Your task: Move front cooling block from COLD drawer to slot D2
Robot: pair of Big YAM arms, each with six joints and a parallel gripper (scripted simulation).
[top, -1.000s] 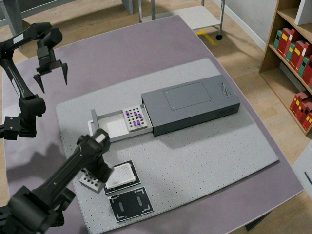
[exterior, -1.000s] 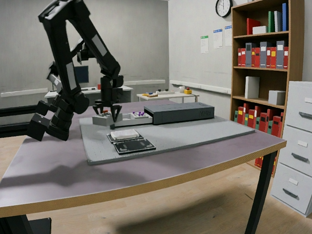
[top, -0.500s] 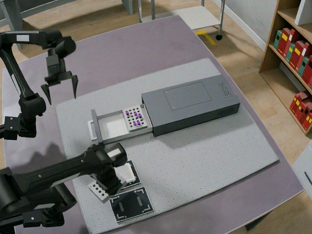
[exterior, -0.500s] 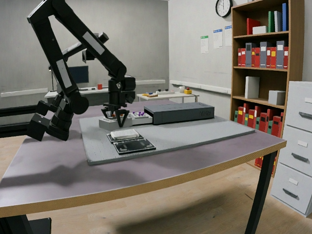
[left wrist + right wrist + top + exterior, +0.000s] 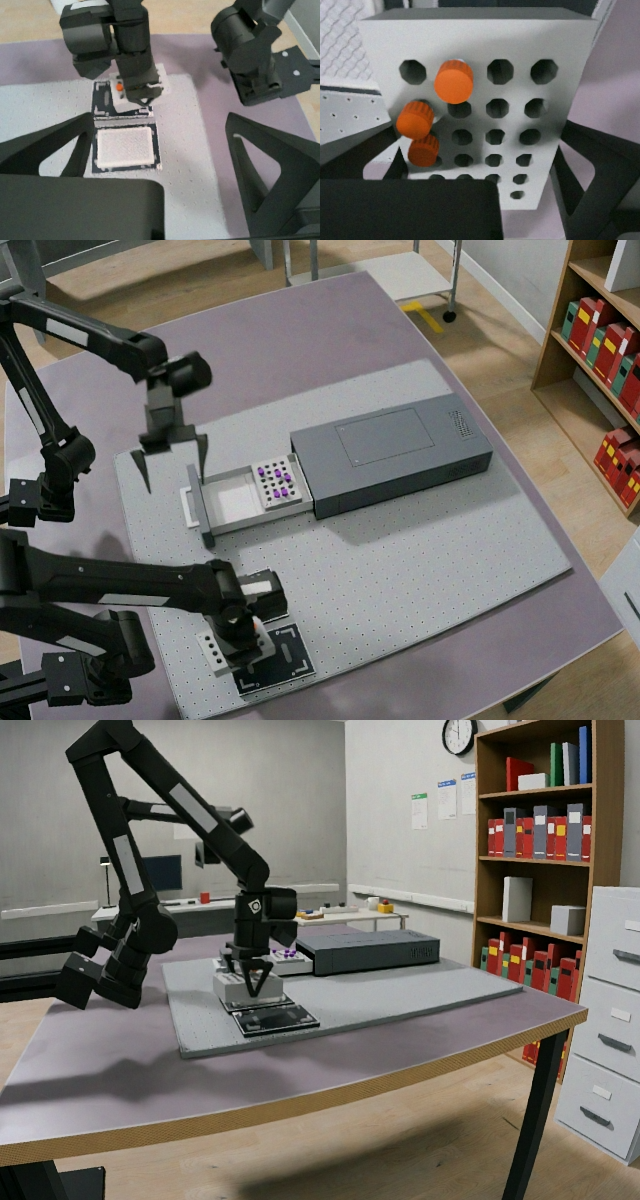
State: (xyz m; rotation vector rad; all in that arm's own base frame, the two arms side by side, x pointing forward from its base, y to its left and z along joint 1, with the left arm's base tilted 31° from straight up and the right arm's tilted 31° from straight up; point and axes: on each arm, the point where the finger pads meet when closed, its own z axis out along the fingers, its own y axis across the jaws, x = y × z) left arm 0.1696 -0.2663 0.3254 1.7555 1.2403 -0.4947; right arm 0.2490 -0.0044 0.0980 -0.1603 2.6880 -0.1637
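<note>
My right hand is 5 cm short of the deck slot D2, 3 cm to the left of it and 7 cm above it. The rest, counted from my right hand: deck slot D1 (6 cm ahead, 11 cm to the left, 7 cm below); then drawer (17 cm ahead, 35 cm to the left, 4 cm below); then white plate (6 cm ahead, 11 cm to the left, 6 cm below).
</note>
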